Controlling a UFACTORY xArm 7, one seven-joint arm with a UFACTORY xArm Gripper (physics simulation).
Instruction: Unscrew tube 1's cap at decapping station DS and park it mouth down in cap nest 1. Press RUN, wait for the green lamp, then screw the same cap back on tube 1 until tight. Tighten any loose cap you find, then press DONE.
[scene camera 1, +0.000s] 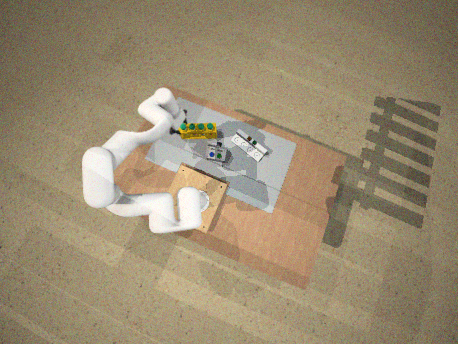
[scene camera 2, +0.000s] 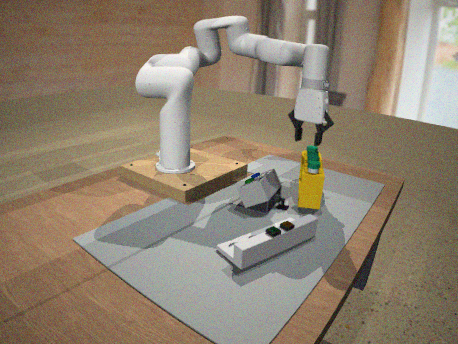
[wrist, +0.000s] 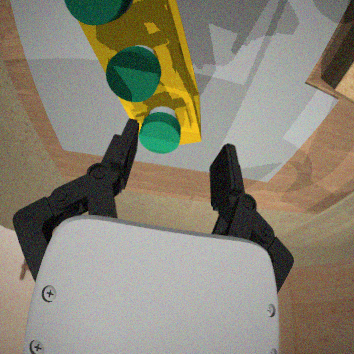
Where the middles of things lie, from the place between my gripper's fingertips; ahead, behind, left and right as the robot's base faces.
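Scene:
Grey button box (scene camera 2: 262, 191): my hand 220 mm to the left of it, 90 mm above.

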